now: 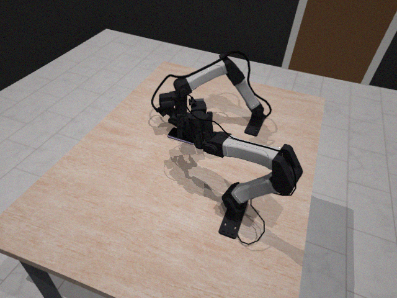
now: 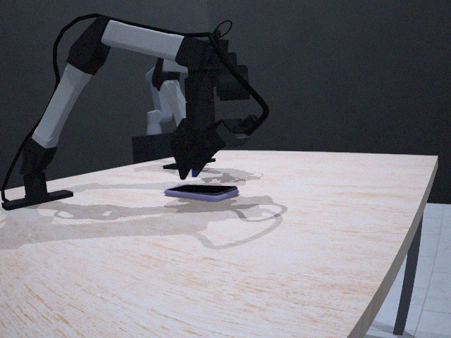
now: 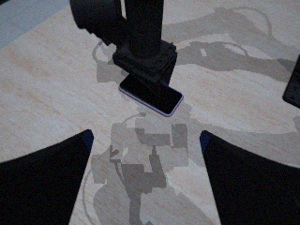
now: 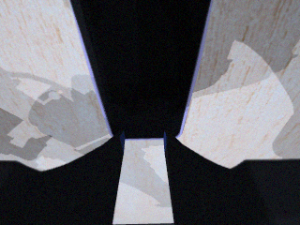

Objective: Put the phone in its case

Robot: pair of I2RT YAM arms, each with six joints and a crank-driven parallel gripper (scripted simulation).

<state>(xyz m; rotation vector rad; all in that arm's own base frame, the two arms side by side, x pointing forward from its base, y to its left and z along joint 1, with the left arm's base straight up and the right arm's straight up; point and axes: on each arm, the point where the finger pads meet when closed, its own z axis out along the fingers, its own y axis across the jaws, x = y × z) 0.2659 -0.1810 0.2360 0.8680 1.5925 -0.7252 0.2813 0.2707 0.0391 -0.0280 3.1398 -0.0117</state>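
Observation:
My right hand is 30 mm short of the black phone and 30 mm above it.

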